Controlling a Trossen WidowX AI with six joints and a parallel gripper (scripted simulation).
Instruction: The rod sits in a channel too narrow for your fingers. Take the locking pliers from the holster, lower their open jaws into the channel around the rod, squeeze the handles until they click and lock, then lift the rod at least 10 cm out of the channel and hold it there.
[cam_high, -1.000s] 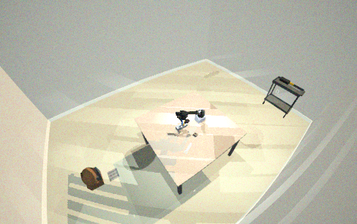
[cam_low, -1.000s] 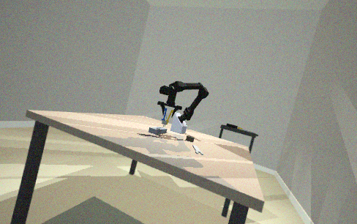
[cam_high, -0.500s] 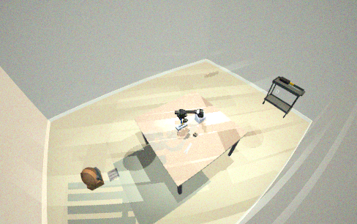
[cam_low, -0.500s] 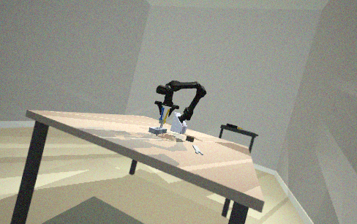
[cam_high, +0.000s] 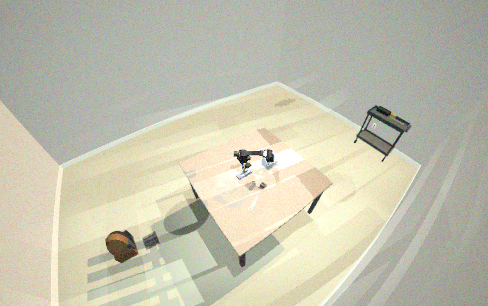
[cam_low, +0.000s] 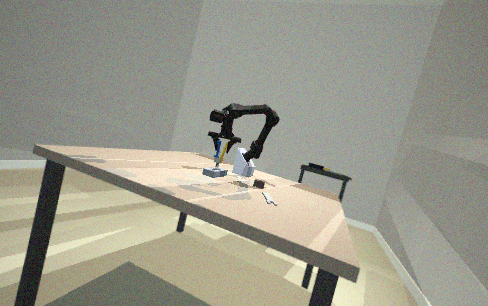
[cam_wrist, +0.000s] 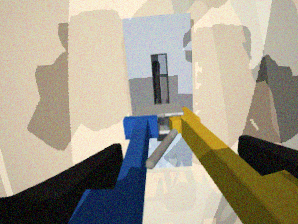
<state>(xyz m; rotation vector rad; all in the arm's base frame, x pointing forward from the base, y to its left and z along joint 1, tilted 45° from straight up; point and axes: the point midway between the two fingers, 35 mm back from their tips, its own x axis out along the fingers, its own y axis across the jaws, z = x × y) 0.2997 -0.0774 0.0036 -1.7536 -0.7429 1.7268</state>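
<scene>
Now: the grey link bar 10 mm to the right of my gripper tip. The rest, counted from my gripper tip: rod 10 mm to the right, 130 mm below; then channel block 10 mm to the right, 120 mm below; then yellow handle 20 mm to the left.
</scene>
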